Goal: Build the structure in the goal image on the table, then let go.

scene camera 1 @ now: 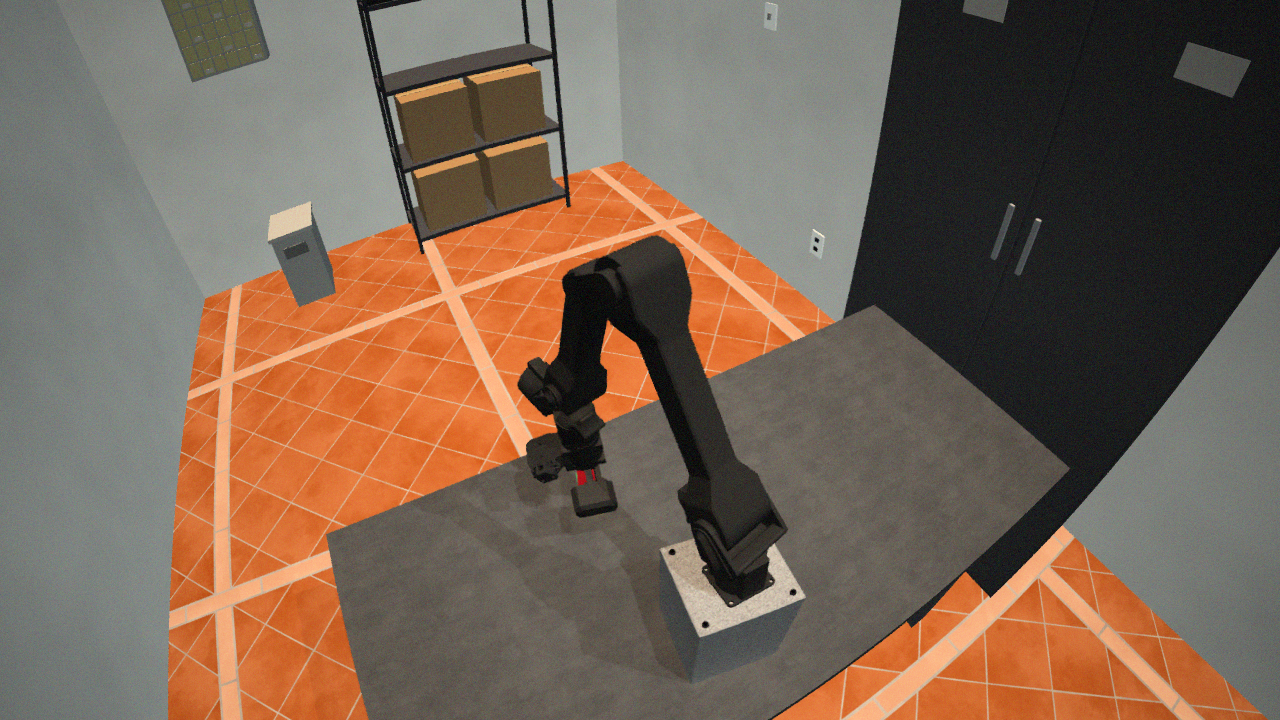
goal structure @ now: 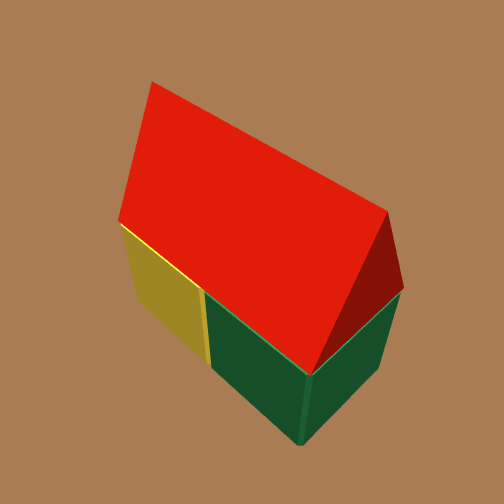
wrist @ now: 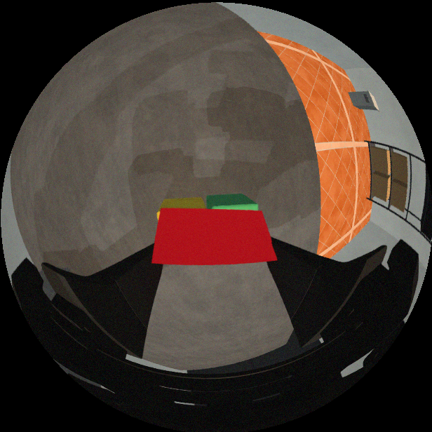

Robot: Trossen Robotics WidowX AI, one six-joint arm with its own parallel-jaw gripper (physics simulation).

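Pixels of known places: gripper, fingertip midpoint: (scene camera 1: 591, 482); arm's base at its link origin: (scene camera 1: 738, 576).
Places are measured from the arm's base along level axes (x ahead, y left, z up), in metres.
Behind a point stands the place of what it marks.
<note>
A red block (scene camera 1: 581, 478) @(x 0.324, y 0.070, z -0.146 m) (wrist: 214, 237) is held between the fingers of my gripper (scene camera 1: 589, 488) @(x 0.313, y 0.057, z -0.152 m) (wrist: 213, 246), which is shut on it. The gripper points down over the far left part of the grey table (scene camera 1: 850, 402) @(x 0.263, y -0.473, z -0.196 m) (wrist: 100, 150). In the wrist view, a yellow block (wrist: 183, 203) and a green block (wrist: 232, 200) show side by side just beyond the red block, with a narrow gap between them. The red block hides most of both. I cannot tell whether it touches them. Neither shows in the scene view, where the gripper covers that spot.
The arm's base stands on a pale pedestal (scene camera 1: 729, 644) @(x -0.053, y 0.037, z -0.062 m) at the table's near side. The far table edge runs close behind the gripper. Beyond the table, a shelf rack (scene camera 1: 565, 170) with boxes, a grey bin (scene camera 1: 308, 268) and a black cabinet (scene camera 1: 939, 179) stand on the tiled floor.
</note>
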